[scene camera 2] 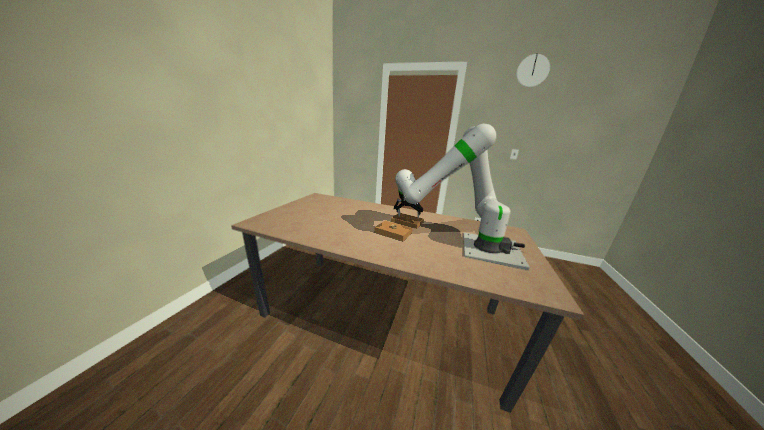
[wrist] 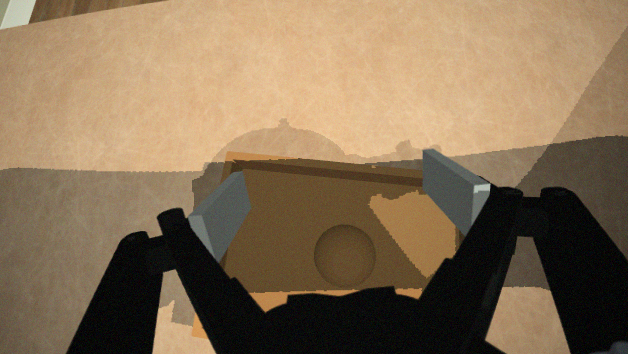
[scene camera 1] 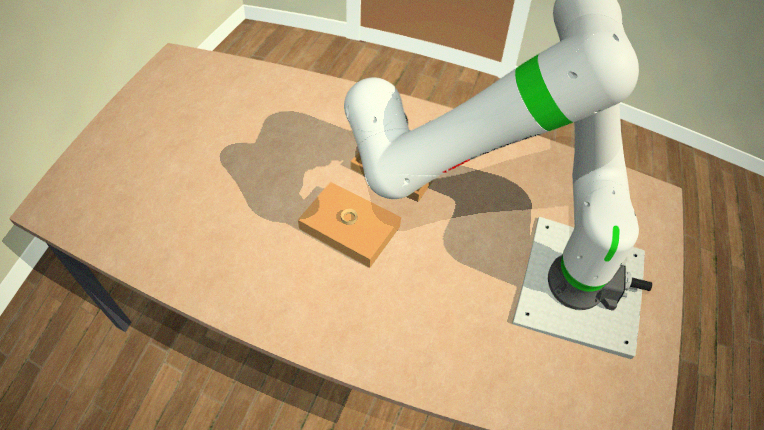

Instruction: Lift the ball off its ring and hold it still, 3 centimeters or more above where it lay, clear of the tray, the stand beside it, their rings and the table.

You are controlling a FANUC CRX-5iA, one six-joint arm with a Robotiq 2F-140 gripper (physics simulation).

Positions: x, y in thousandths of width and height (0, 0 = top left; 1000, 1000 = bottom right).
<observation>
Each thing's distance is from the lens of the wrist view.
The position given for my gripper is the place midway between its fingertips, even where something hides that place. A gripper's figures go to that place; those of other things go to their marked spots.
my gripper (wrist: 529, 510): 20 cm
brown ball (wrist: 549, 722): 16 cm
shallow orange-brown tray (wrist: 467, 569): 22 cm
The marked spots on the shallow orange-brown tray and the brown ball are 7 cm apart.
</observation>
